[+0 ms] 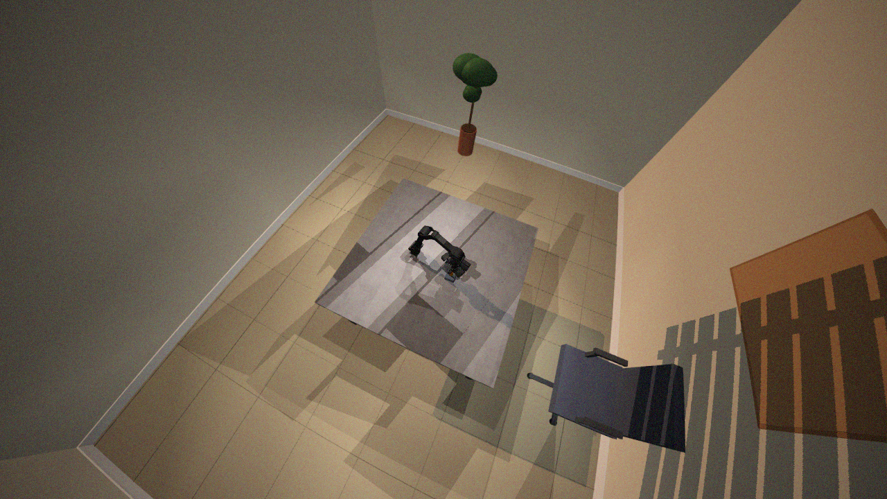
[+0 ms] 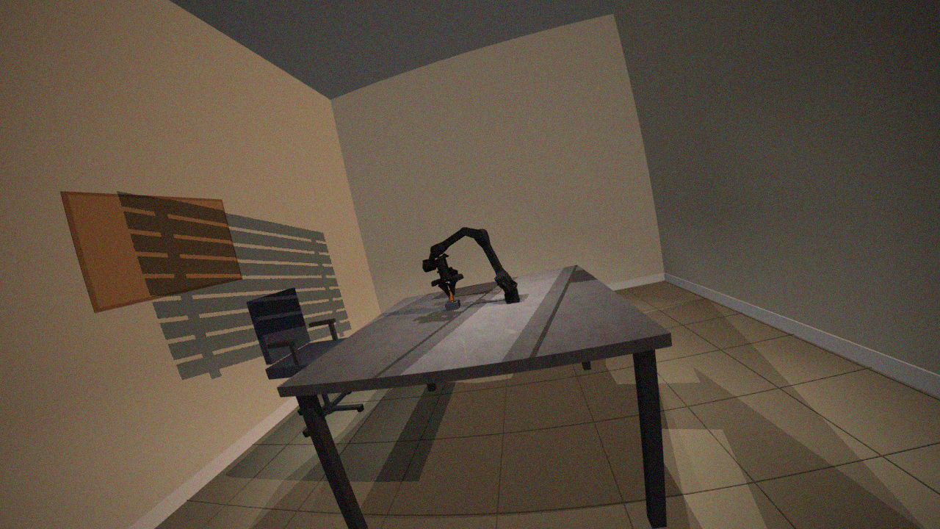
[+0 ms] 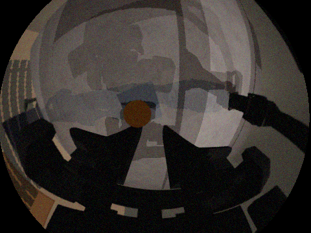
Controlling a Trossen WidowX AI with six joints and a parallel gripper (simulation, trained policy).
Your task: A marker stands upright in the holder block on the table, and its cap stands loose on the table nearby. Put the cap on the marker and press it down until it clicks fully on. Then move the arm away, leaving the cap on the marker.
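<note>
Right now my gripper tip is 10 mm short of the orange cap and 30 mm to the left of it. Also, from my gripper tip: small grey holder block 10 mm ahead, 30 mm to the right, 60 mm below.
</note>
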